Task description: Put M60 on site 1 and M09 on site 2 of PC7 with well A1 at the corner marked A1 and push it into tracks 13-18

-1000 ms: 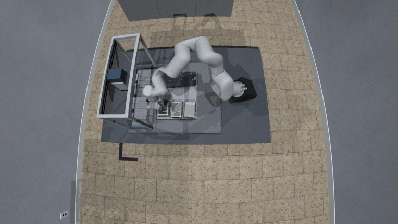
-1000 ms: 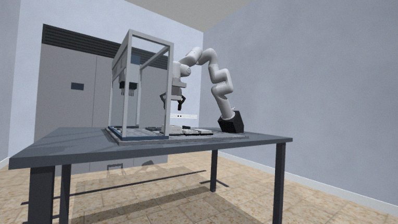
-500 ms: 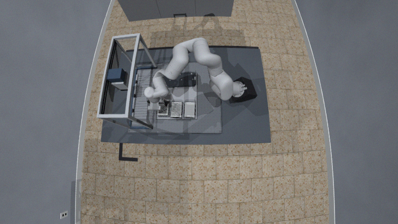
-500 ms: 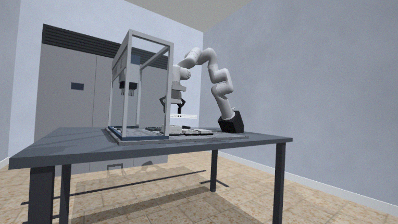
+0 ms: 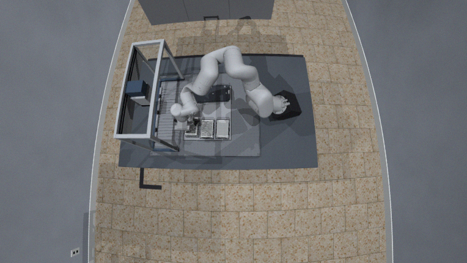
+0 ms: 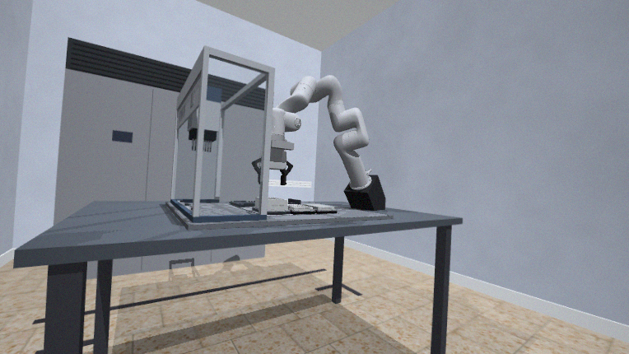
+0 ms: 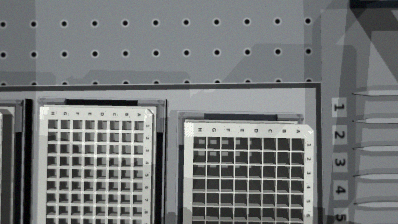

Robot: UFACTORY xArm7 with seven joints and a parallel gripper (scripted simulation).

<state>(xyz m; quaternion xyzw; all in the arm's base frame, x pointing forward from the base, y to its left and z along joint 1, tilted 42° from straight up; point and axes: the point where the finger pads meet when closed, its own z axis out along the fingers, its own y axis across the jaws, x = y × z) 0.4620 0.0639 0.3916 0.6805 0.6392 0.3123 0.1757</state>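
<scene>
Right now my hand is 110 mm above the nest S3. Round my hand: nest S1 (220 mm behind, 110 mm below); then 96-well plate M06 (110 mm behind, 100 mm below, 10 mm to the left); then frame post (170 mm to the left, 130 mm above, 100 mm ahead).
</scene>
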